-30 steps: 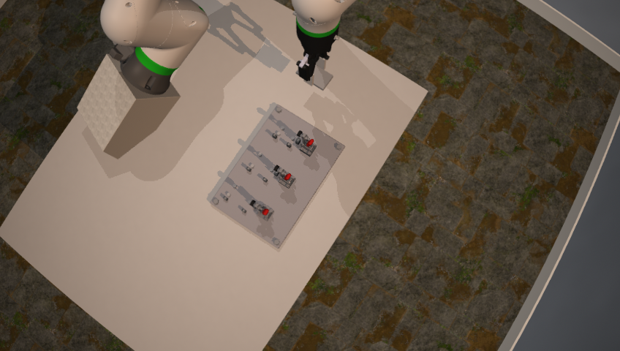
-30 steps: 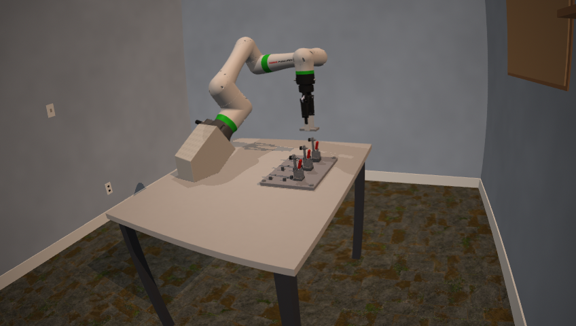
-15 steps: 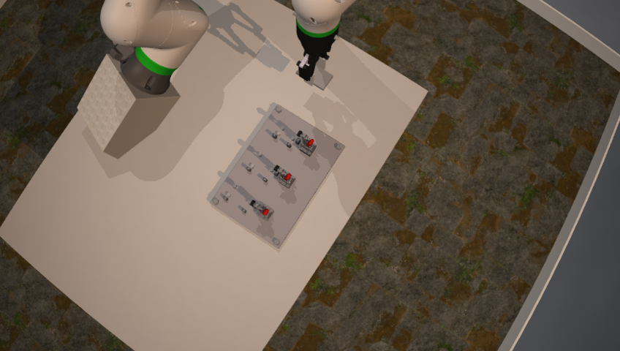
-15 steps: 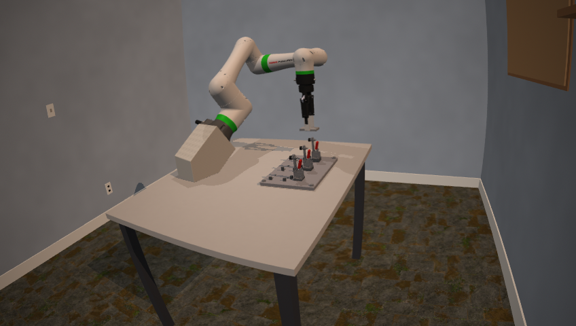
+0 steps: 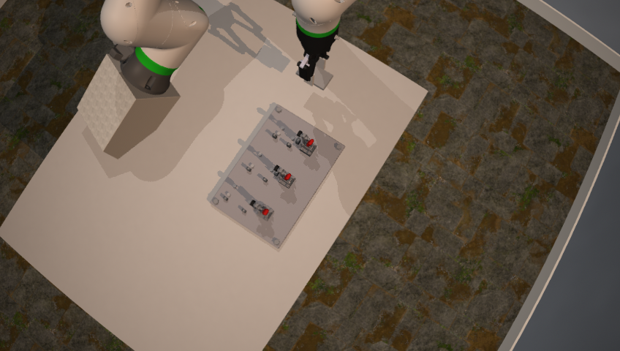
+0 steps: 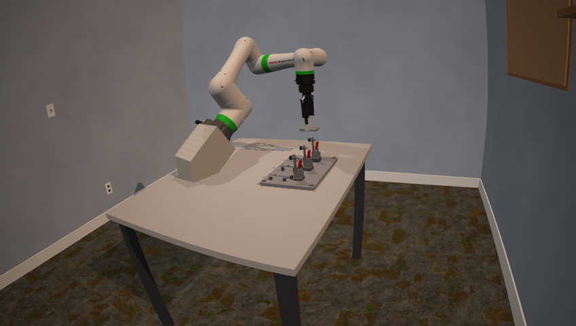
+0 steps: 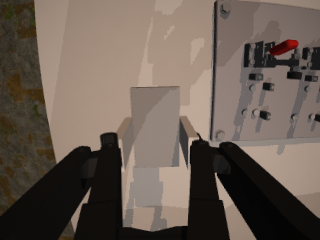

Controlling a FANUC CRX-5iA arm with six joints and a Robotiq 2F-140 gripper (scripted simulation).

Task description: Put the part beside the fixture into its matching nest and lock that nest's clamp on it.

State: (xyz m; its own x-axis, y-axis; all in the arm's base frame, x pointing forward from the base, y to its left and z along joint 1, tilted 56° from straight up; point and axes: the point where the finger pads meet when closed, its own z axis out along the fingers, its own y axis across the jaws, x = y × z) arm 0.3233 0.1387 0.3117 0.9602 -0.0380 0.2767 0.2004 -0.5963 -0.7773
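My hand is 110 mm short of the grey fixture plate, 250 mm to the left of it and 150 mm above it. From my hand the other things lie so: part: 30 mm below.
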